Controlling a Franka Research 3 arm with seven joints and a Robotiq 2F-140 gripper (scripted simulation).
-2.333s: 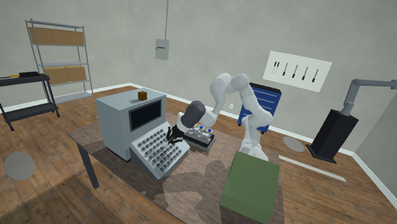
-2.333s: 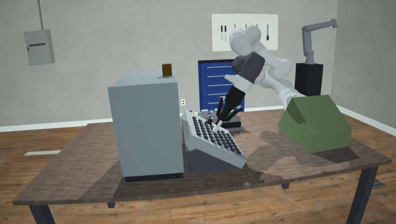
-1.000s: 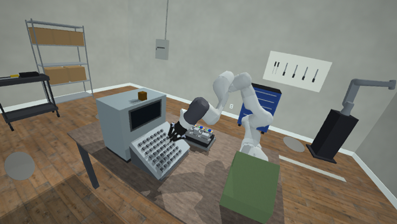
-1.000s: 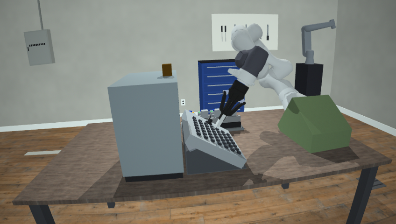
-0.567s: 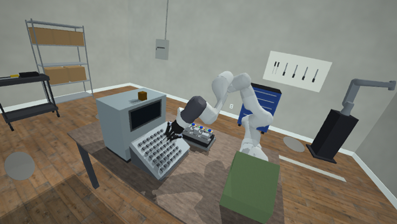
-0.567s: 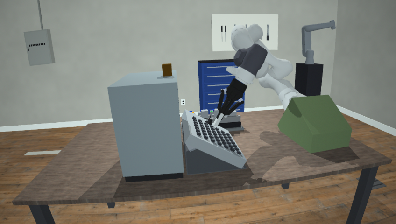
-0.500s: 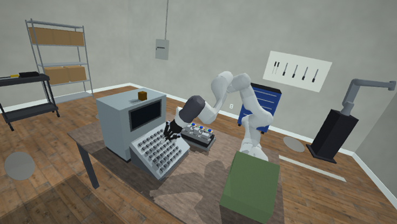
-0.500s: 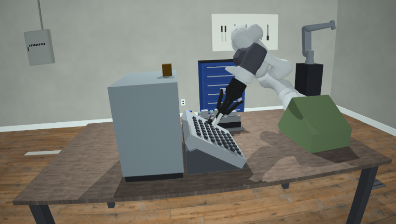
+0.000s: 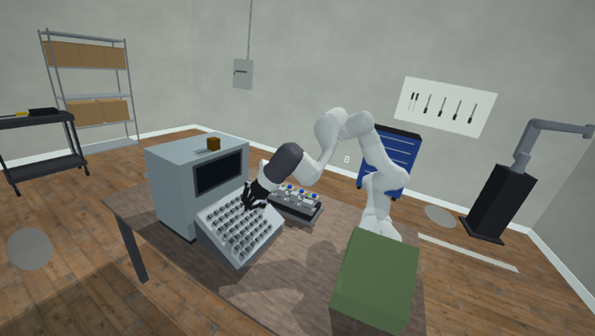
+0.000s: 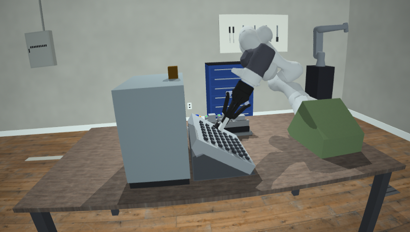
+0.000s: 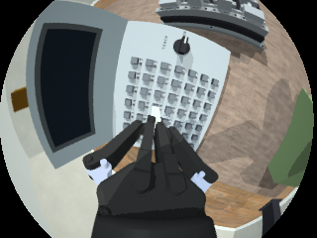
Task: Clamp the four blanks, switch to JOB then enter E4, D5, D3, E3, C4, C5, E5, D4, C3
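Right now my hand is 7 cm above the key D3, 3 cm to the right of it and 1 cm short of it. The rest, counted from my hand: black selector knob 17 cm to the right, 6 cm below, 2 cm behind; then sloped keypad 11 cm below, 5 cm to the right, 2 cm ahead.
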